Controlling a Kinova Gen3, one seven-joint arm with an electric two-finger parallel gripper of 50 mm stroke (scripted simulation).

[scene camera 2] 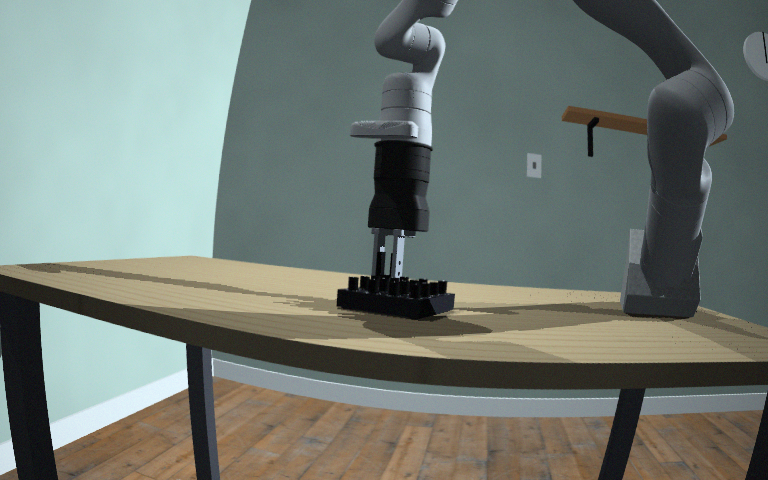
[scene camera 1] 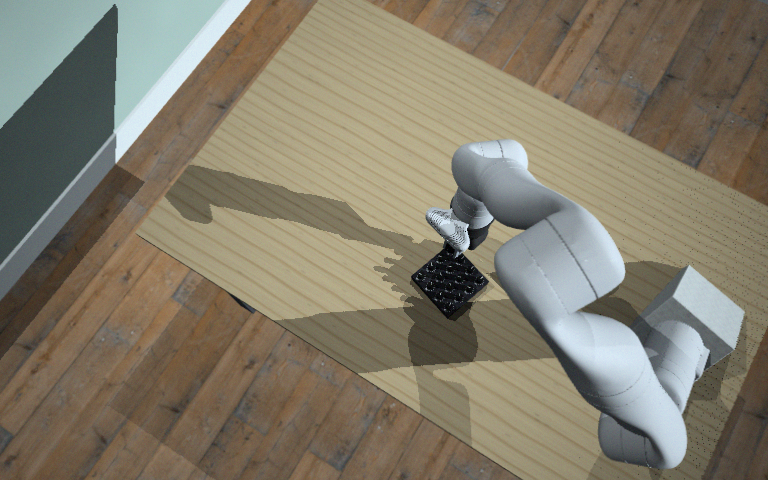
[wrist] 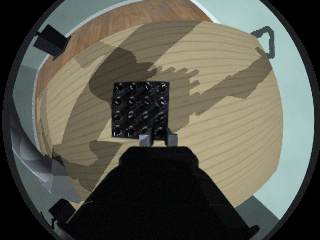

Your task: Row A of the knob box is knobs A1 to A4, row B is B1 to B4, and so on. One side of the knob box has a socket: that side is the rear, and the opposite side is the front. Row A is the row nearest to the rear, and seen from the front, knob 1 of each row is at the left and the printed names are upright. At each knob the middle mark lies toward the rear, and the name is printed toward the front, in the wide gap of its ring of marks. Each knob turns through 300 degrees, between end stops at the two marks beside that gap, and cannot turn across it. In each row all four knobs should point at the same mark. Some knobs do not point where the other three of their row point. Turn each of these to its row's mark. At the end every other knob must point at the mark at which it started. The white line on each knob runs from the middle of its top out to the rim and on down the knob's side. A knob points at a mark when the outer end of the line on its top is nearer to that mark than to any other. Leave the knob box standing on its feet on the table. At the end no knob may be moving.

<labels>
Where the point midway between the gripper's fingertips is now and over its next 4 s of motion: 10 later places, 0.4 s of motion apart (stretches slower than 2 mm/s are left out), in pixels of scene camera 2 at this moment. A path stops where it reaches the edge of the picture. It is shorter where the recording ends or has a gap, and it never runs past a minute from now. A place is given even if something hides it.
The gripper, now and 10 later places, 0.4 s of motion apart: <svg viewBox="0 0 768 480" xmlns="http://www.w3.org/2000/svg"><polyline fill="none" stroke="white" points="386,279 388,260 387,252 388,250 389,248 390,245 390,241 390,238 389,237 388,239 387,246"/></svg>
</labels>
